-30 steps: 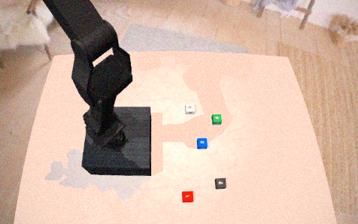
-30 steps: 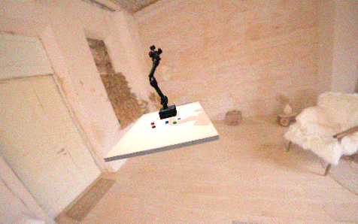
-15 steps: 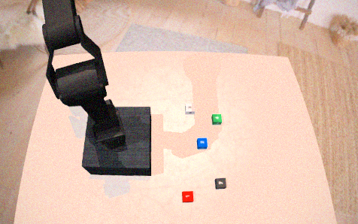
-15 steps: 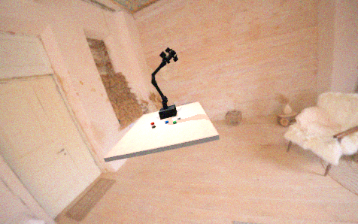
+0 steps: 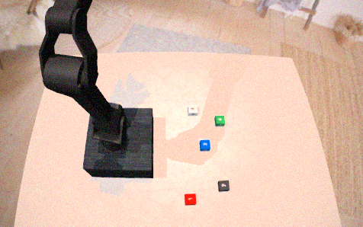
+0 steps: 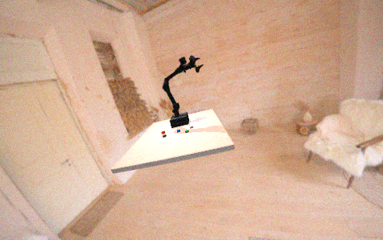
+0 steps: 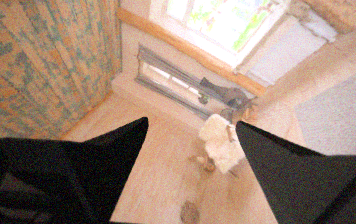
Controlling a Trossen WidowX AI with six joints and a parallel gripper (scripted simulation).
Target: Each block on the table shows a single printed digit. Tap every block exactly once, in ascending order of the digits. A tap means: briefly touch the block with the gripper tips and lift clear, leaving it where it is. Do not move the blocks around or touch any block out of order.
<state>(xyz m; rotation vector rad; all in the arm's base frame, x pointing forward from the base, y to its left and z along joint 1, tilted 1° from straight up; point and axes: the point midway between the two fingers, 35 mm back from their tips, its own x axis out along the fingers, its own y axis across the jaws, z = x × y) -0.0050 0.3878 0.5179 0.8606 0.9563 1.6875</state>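
Now: the red block 230 mm ahead of my gripper tip, 560 mm to the right of it and 610 mm below it. From my gripper tip the other things lie so: blue block (280 mm ahead, 380 mm to the right, 610 mm below); then green block (340 mm ahead, 290 mm to the right, 610 mm below); then white block (240 mm ahead, 250 mm to the right, 610 mm below).
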